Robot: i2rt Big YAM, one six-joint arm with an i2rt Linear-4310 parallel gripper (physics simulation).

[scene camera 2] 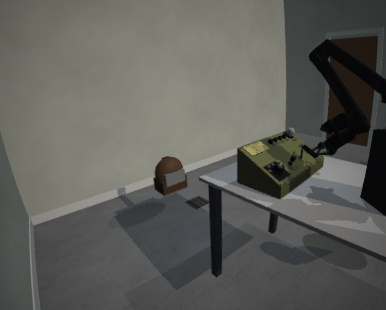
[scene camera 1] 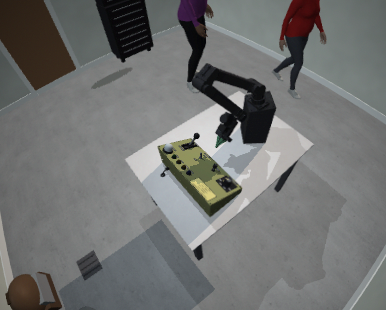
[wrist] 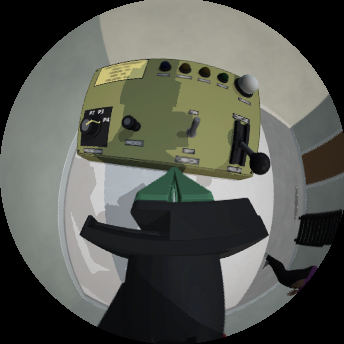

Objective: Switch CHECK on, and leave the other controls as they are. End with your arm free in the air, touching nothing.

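On an olive-green control box (scene camera 1: pixel 195 173) and (scene camera 2: pixel 273 147) are the same spot.
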